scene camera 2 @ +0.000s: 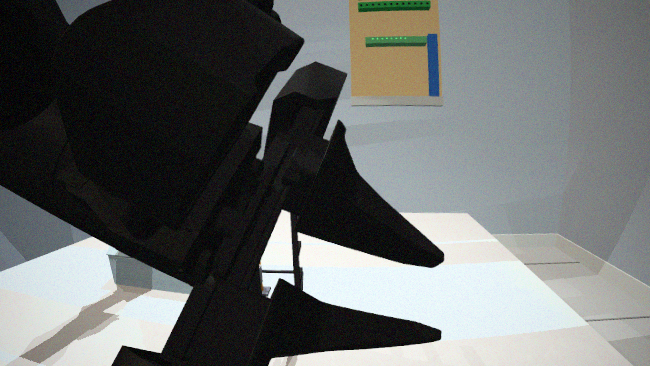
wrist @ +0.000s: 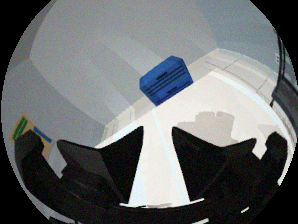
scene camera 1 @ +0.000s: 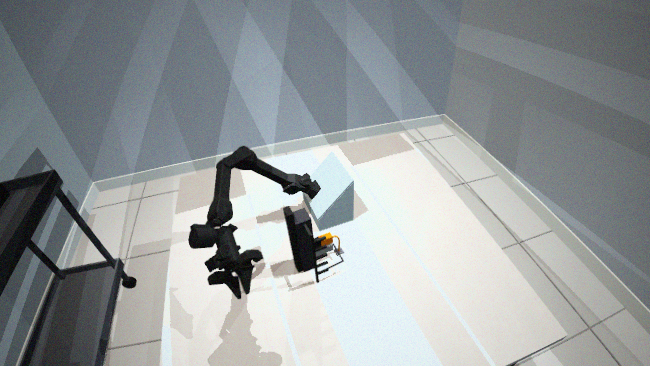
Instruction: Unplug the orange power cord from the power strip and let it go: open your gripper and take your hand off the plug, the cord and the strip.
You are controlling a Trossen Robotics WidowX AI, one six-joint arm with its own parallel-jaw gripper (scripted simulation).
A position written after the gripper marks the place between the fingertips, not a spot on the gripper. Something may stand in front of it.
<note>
In view: the gripper [scene camera 2: 438, 297].
The gripper is seen too in the wrist view [wrist: 157, 129] and in scene camera 1 [scene camera 1: 243, 296].
</note>
